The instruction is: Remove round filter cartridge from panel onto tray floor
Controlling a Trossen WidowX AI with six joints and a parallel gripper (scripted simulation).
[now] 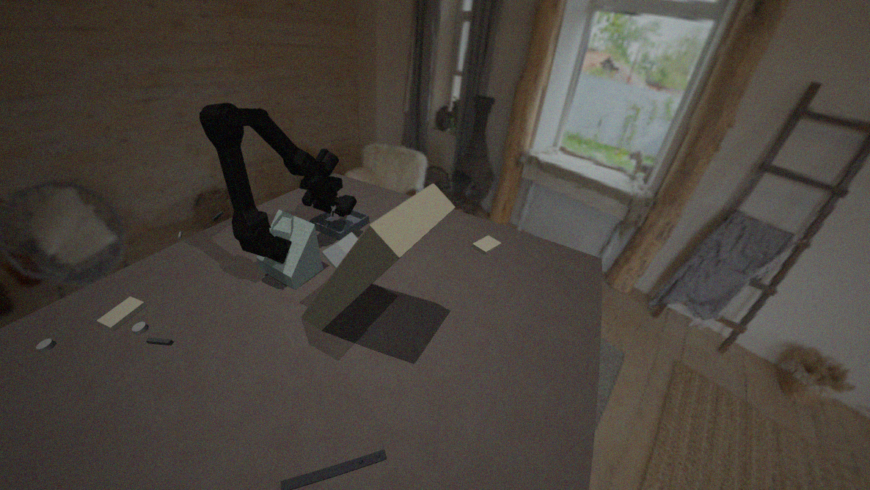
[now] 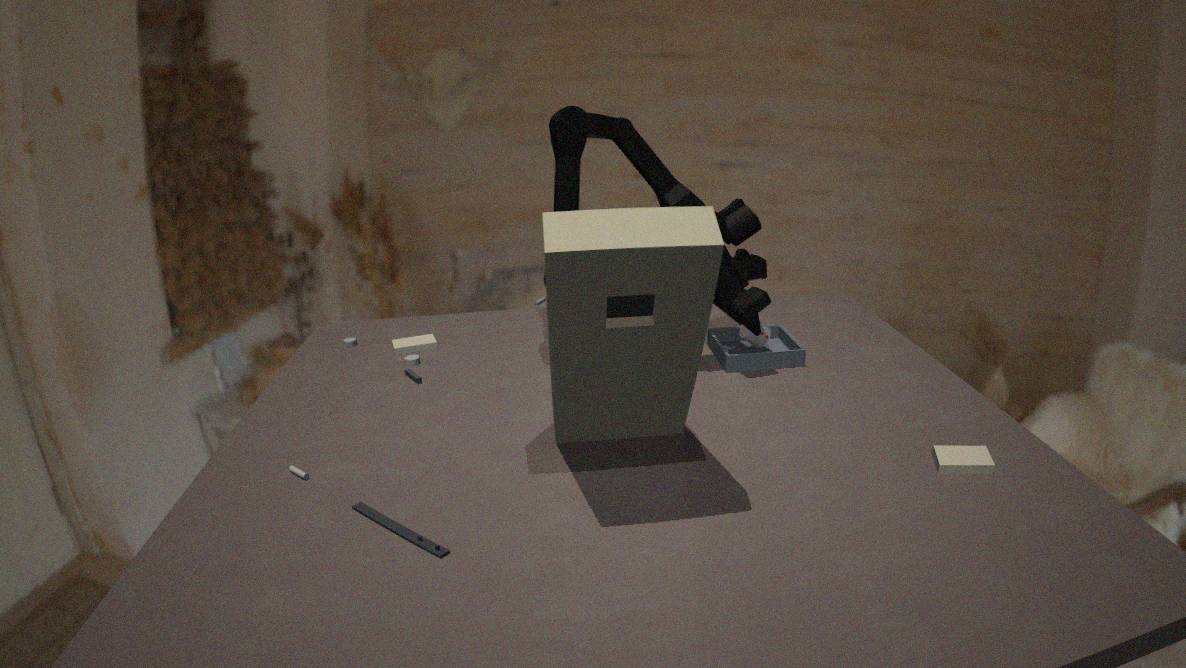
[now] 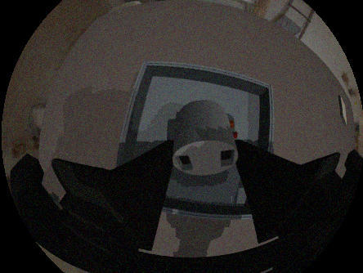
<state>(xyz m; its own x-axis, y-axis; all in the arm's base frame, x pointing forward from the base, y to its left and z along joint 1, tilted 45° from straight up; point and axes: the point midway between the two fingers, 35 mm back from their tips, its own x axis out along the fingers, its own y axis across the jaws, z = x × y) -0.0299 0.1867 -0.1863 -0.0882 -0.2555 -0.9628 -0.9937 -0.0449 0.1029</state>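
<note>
My gripper tip is right at the round filter cartridge. Also, from my gripper tip: blue tray: 4 cm below, 1 cm to the left; then service panel: 35 cm ahead, 30 cm to the right, 14 cm above.
</note>
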